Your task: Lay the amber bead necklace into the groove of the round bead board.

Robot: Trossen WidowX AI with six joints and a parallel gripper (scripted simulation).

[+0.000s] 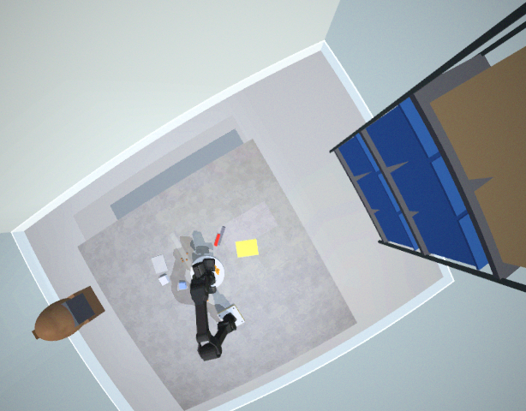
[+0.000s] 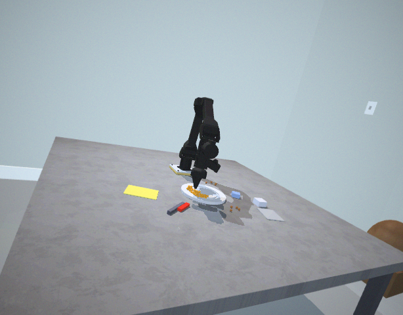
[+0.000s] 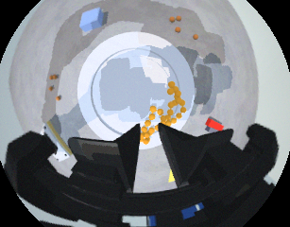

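The round white bead board is 40 mm to the left of my gripper tip, 20 mm below it and 10 mm ahead of it. The rest, counted from my gripper tip: yellow sheet: 230 mm to the right, 30 mm below, 30 mm behind; blue block: 210 mm to the left, 50 mm ahead, 20 mm below; grey tool: 150 mm to the right, 120 mm ahead, 20 mm below.
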